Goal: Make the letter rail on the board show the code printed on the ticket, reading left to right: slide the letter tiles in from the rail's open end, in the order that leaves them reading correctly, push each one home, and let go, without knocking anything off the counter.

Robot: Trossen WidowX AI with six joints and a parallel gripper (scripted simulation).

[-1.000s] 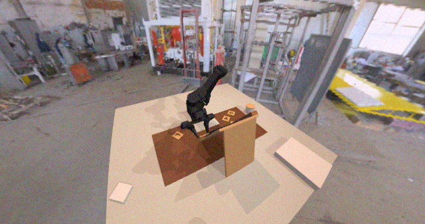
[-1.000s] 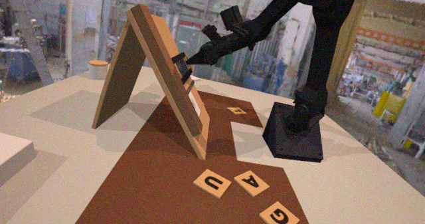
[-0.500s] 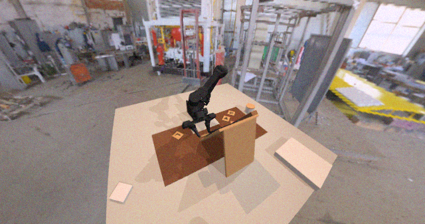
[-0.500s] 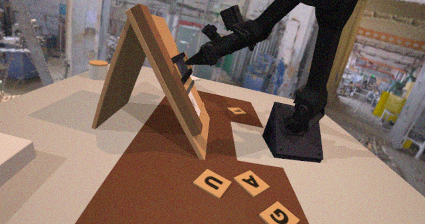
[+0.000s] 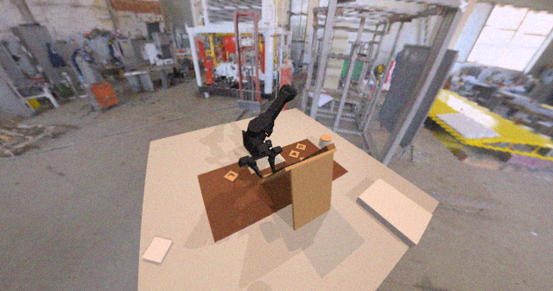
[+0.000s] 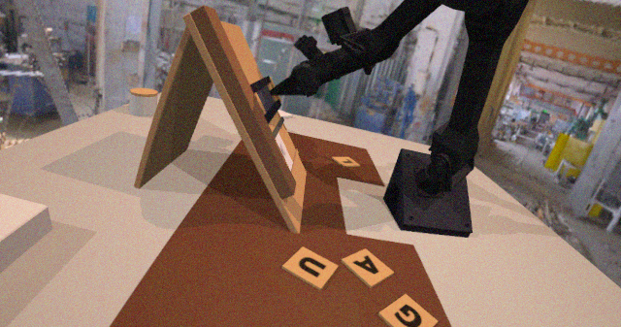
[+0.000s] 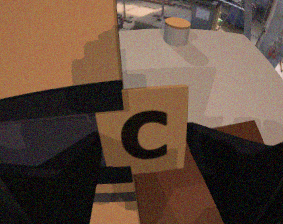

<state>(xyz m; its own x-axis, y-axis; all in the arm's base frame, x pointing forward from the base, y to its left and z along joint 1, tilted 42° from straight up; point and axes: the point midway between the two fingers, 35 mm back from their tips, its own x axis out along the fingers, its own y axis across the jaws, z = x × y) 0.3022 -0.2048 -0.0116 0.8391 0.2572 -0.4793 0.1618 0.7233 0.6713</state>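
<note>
My gripper tip is 14 cm to the right of the white ticket, 8 cm above it and 3 cm past it. The rest, counted from my gripper tip: brown mat (17 cm below, 14 cm to the left, 14 cm behind); then letter tile (34 cm to the left, 17 cm below, 8 cm behind); then white pad (46 cm to the right, 16 cm below, 6 cm behind).
</note>
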